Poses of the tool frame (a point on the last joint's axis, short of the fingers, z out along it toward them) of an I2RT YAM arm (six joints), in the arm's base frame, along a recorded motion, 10 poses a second.
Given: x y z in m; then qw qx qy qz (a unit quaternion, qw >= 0).
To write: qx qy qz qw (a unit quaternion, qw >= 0); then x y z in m. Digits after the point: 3 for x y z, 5 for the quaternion.
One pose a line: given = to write
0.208 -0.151 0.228 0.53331 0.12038 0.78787 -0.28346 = 0.12038 0.78787 -0.28346 0.53331 0.208 -0.151 0.228
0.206 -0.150 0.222 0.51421 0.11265 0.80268 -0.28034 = 0.11265 0.80268 -0.28034 0.51421 0.206 -0.150 0.222
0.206 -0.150 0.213 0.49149 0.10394 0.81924 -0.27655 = 0.10394 0.81924 -0.27655 0.49149 0.206 -0.150 0.213
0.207 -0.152 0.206 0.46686 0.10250 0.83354 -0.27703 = 0.10250 0.83354 -0.27703 0.46686 0.207 -0.152 0.206
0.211 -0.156 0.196 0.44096 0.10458 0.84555 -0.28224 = 0.10458 0.84555 -0.28224 0.44096 0.211 -0.156 0.196
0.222 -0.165 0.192 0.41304 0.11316 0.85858 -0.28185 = 0.11316 0.85858 -0.28185 0.41304 0.222 -0.165 0.192
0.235 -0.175 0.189 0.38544 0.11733 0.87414 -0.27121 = 0.11733 0.87414 -0.27121 0.38544 0.235 -0.175 0.189
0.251 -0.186 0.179 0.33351 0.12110 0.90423 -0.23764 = 0.12110 0.90423 -0.23764 0.33351 0.251 -0.186 0.179
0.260 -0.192 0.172 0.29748 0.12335 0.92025 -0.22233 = 0.12335 0.92025 -0.22233 0.29748 0.260 -0.192 0.172
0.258 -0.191 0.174 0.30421 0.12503 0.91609 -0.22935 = 0.12503 0.91609 -0.22935 0.30421 0.258 -0.191 0.174
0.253 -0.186 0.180 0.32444 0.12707 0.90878 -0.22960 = 0.12707 0.90878 -0.22960 0.32444 0.253 -0.186 0.180
